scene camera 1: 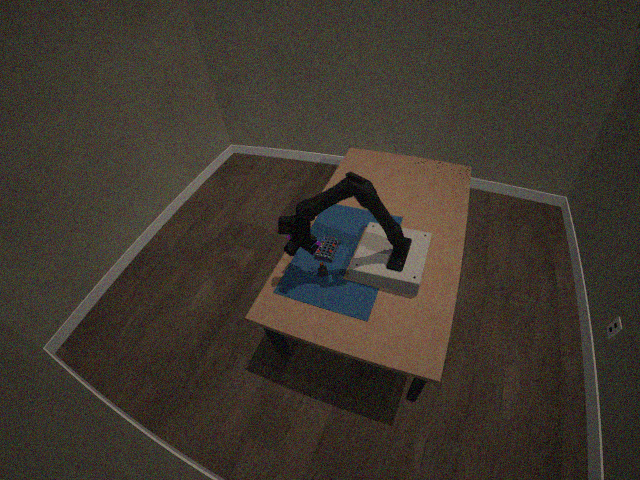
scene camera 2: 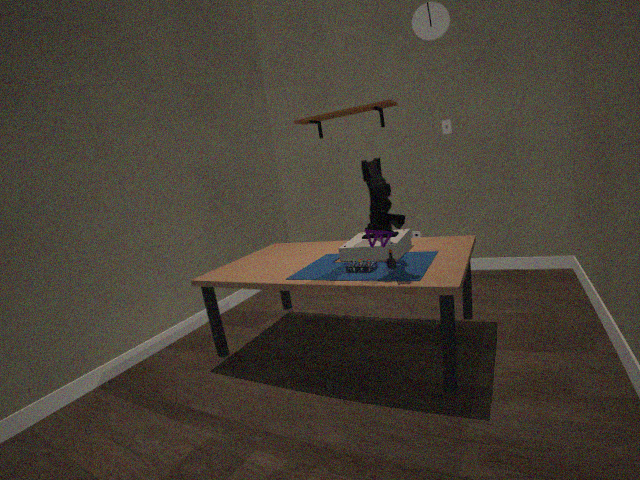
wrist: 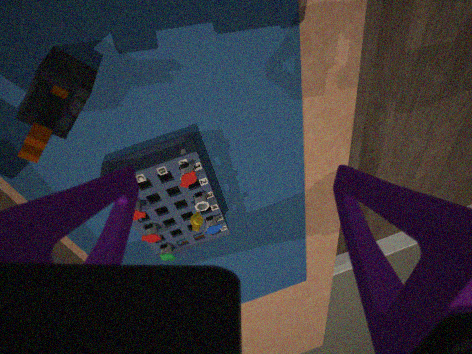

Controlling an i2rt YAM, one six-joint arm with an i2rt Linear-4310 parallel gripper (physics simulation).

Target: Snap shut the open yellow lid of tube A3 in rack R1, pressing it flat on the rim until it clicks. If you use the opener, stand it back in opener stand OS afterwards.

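Frame: origin at the arm's base, x ahead, y left, z up, level; metres.
Seen in the pictures: gripper, fingertip midpoint: (scene camera 1: 303,248) (scene camera 2: 377,247) (wrist: 235,176); arm's base, origin of the base link: (scene camera 1: 399,253).
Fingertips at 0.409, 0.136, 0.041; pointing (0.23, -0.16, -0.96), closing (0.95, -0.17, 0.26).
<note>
Pixels of each thing's top centre, then the offset from my fingertips to it, as dx, dy, dz. "spot": a spot on its surface instead. Level surfaces: height alone.
- Rack R1, middle of its top: (wrist: 179,237) (scene camera 2: 359,258) (scene camera 1: 327,242) -0.058, -0.118, -0.067
- open yellow lid, middle of its top: (wrist: 199,223) -0.037, -0.111, -0.069
- pale round rim, surface spot: (wrist: 202,206) spot: -0.030, -0.108, -0.086
- blue lid, middle of its top: (wrist: 213,229) -0.028, -0.142, -0.081
- green lid, middle of its top: (wrist: 167,257) -0.086, -0.163, -0.081
- blue mat, its level: dz -0.123
- wooden table, its level: dz -0.126
Rack R1 (scene camera 1: 326,249) (scene camera 2: 360,267) (wrist: 150,147) is a grey-blue block of tubes on the mat. In the wrist view, column A runs along its right side. The open yellow lid (wrist: 196,220) sits beside a pale round rim (wrist: 202,206), which looks like tube A3. My gripper (scene camera 1: 303,242) (scene camera 2: 377,243) (wrist: 235,176) is open and empty, with its purple fingers wide apart above the rack. The left finger overlaps the rack's left part in the wrist view. A black block with orange parts (scene camera 1: 322,269) (scene camera 2: 391,259) (wrist: 60,92), apparently opener stand OS with the opener, stands apart from the rack.
Red lids (wrist: 188,179), a blue lid (wrist: 215,229) and a green lid (wrist: 167,257) show on the rack. The blue mat (scene camera 1: 330,302) (scene camera 2: 320,268) (wrist: 260,150) lies on the wooden table (scene camera 1: 413,330) (scene camera 2: 258,263) (wrist: 280,330). The arm stands on a white plinth (scene camera 1: 385,284) (scene camera 2: 361,253).
</note>
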